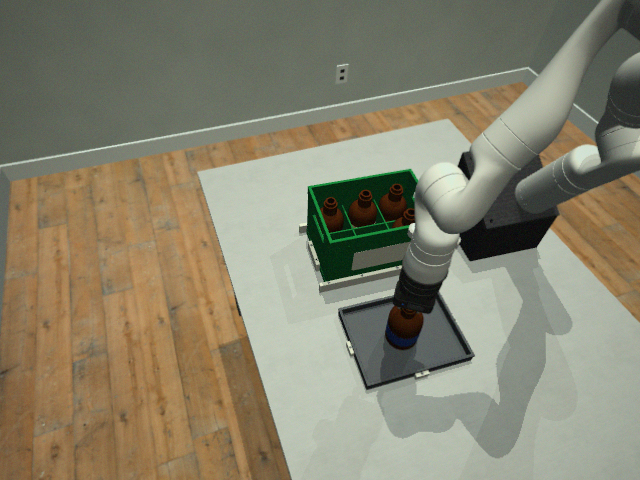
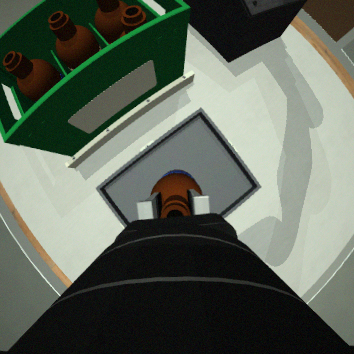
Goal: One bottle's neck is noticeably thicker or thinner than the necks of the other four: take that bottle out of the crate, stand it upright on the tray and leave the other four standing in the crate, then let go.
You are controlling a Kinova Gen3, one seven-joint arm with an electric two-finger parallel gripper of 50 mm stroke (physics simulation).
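Pixels of known places: gripper, fingertip midpoint: (image 1: 409,306) (image 2: 174,199); arm's base at its link origin: (image 1: 532,195).
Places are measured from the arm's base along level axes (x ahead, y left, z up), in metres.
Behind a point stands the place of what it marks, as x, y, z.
Observation:
A brown bottle with a blue band (image 1: 404,328) {0.448, 0.217, -0.049} (image 2: 176,188) {0.417, 0.177, -0.033} is upright over the grey tray (image 1: 365,373) {0.539, 0.250, -0.135} (image 2: 200,131) {0.312, 0.128, -0.155}; whether its base touches the tray is hard to tell. My gripper (image 1: 409,311) {0.427, 0.185, -0.025} (image 2: 174,199) {0.427, 0.185, -0.025} is shut on this bottle's neck, one finger on each side. The green crate (image 1: 336,263) {0.519, 0.007, -0.066} (image 2: 172,50) {0.292, 0.018, -0.049} stands behind the tray. In it stand the other brown bottles: one at the left (image 1: 331,215) {0.491, -0.110, -0.031} (image 2: 35,77) {0.481, -0.102, -0.041}, one in the middle (image 1: 362,209) {0.407, -0.111, -0.036} (image 2: 75,44) {0.397, -0.100, -0.042}, one at the back right (image 1: 394,203) {0.321, -0.106, -0.035} (image 2: 109,19) {0.328, -0.102, -0.042}, and one at the front right (image 1: 408,217) {0.327, -0.028, -0.005} (image 2: 134,19) {0.321, -0.024, -0.002}, partly hidden.
Pale strips (image 1: 361,278) {0.453, 0.021, -0.136} (image 2: 130,119) {0.404, 0.024, -0.145} run along the crate's base. Small pale blocks (image 1: 422,374) {0.420, 0.286, -0.146} sit at the tray's outer edges. A black box (image 1: 509,232) {0.071, 0.047, -0.064} (image 2: 230,35) {0.148, 0.021, -0.095} stands right of the crate. The arm reaches in from the right, over the crate's right end.

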